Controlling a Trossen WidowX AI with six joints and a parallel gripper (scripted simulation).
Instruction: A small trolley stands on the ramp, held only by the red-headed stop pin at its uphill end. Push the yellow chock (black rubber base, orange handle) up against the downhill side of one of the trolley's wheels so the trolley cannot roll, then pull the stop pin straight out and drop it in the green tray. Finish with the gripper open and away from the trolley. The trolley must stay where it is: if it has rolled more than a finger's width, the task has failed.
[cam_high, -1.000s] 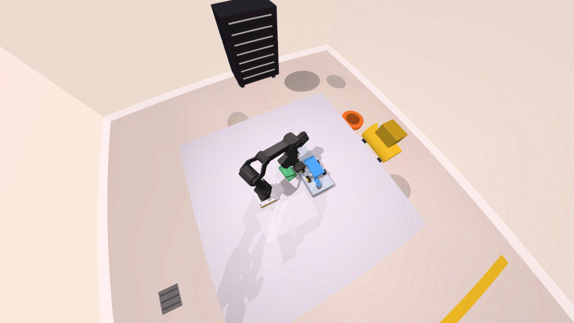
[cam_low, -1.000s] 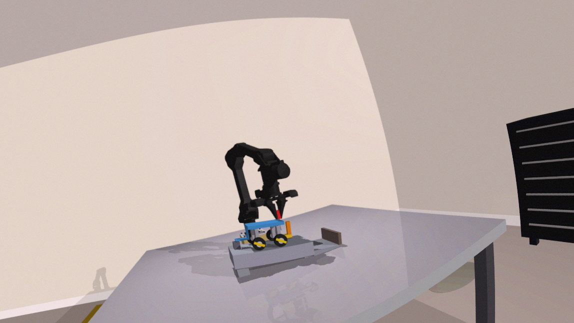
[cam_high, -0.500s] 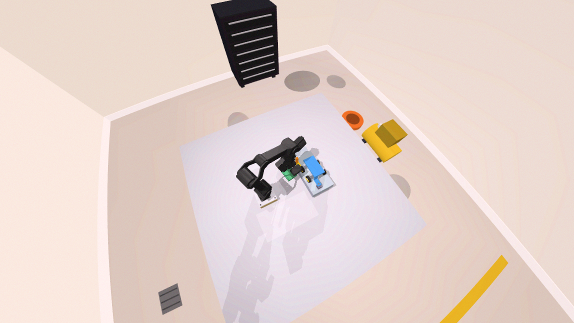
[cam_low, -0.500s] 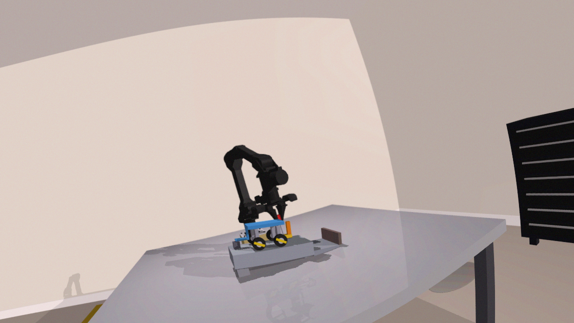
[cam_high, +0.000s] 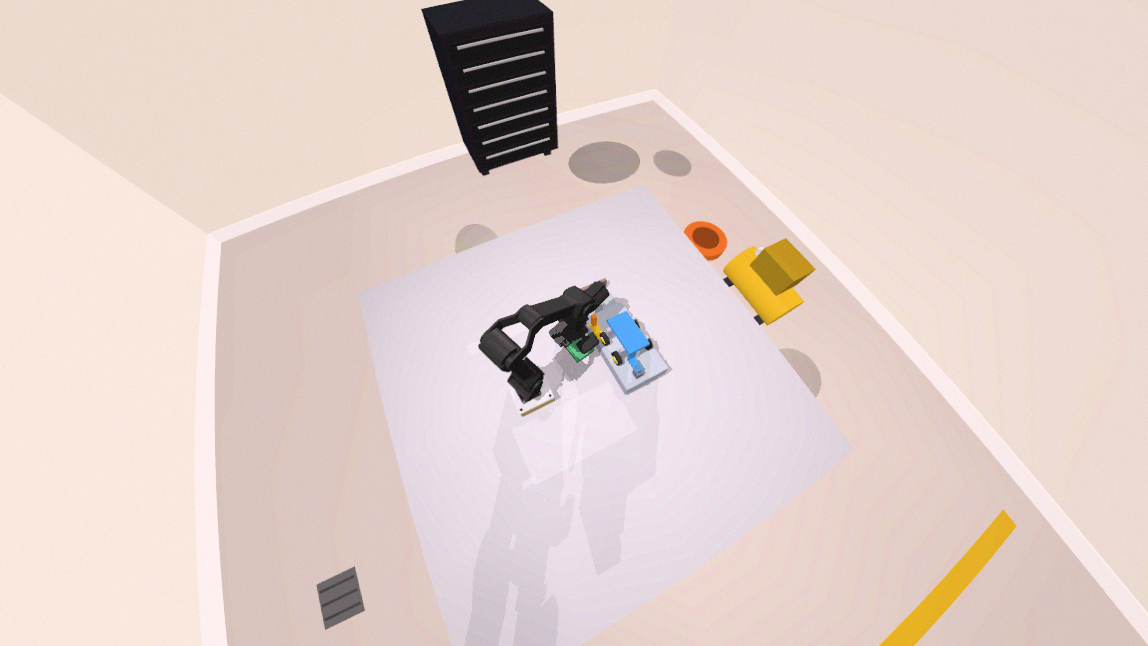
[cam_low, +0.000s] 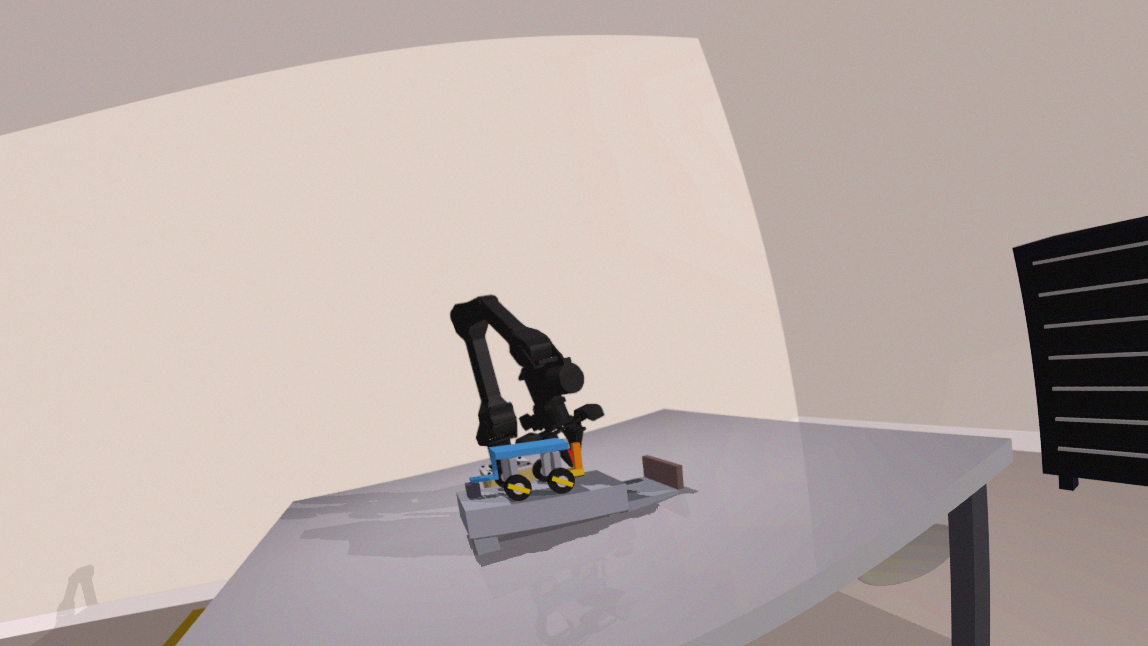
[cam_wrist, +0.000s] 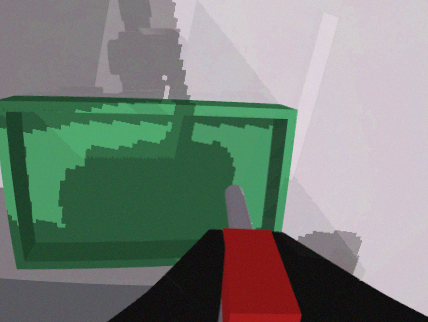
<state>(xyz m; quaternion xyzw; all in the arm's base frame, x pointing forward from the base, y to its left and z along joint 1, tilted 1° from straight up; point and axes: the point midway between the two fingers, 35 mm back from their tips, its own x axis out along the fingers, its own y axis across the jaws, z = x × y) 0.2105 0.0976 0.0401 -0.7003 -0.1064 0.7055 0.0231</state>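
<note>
Now: the green tray 30 mm to the right of my gripper tip and 70 mm below it. Round my gripper tip: grey ramp: 130 mm ahead, 120 mm to the right, 20 mm below; then red-headed stop pin: right at my gripper tip; then yellow chock: 70 mm ahead, 40 mm to the right, 20 mm above.
</note>
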